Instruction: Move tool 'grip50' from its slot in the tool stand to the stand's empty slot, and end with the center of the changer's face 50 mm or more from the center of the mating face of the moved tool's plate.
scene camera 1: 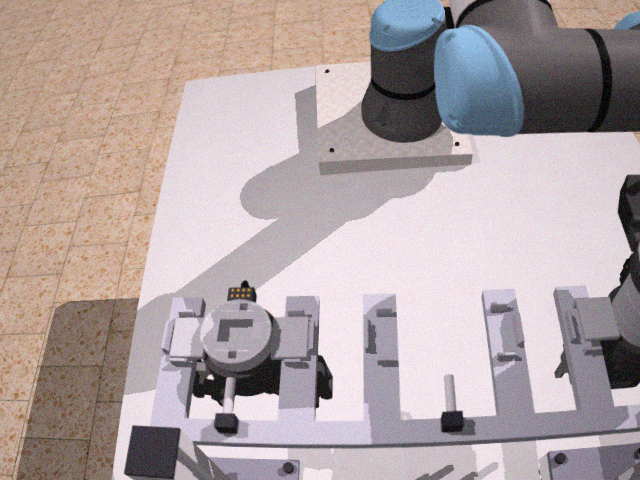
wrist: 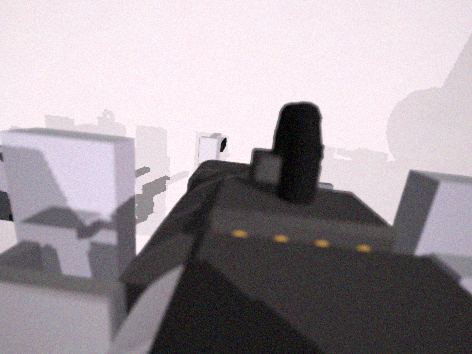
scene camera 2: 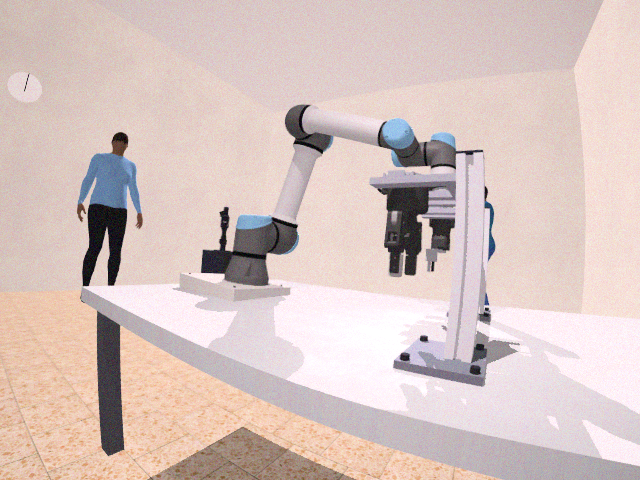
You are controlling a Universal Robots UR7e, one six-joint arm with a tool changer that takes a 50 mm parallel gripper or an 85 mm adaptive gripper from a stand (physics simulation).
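Frame: origin at the arm's base, x back, y right, z up, level; centimetres.
Where they show: arm's base, origin of its link: [scene camera 1: 402,113] [scene camera 2: 246,281].
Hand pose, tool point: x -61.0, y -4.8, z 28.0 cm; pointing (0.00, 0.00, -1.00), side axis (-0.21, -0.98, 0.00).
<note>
Things, the pixels of their top centre, and the offset from my tool point. "pt": a spot on its surface instead.
- tool grip50, centre of its top: [scene camera 2: 440,205] dx +0.6, dy -0.1, dz +0.0 cm
- slot's left tine, a spot on its surface: [wrist: 125,200] pt dx +3.7, dy +3.3, dz -3.9 cm
- right tine, a spot on its surface: [scene camera 1: 509,397] pt dx -3.0, dy +14.0, dz -3.3 cm
- tool, centre of its top: [scene camera 1: 236,324] [scene camera 2: 405,177] dx +8.4, dy +35.0, dz -1.5 cm
- post with a black end, a spot on its surface: [scene camera 1: 452,421] pt dx -4.2, dy +19.5, dz -1.7 cm
The tool grip50 [scene camera 1: 622,367] [scene camera 2: 440,237] is on the arm's changer at the right slot of the tool stand [scene camera 1: 336,431] [scene camera 2: 466,258]. Its side tab [scene camera 1: 597,317] stands slightly above the slot's left tine [scene camera 1: 589,382] [wrist: 125,200]. The contact block [wrist: 302,242] fills the middle of the wrist view. The joint at the changer's face is hidden. The gripper [scene camera 2: 431,265] hangs fingers down; its finger gap is too small to judge. The middle slot is empty between its left tine [scene camera 1: 381,403] and right tine [scene camera 1: 509,397].
The other tool [scene camera 1: 236,333] [scene camera 2: 405,227], a larger black gripper, hangs in the left slot. A post with a black end [scene camera 1: 452,421] stands at the middle slot. The arm's base plate [scene camera 1: 392,164] [scene camera 2: 206,289] is behind the stand. A person [scene camera 2: 111,180] stands beyond the table.
</note>
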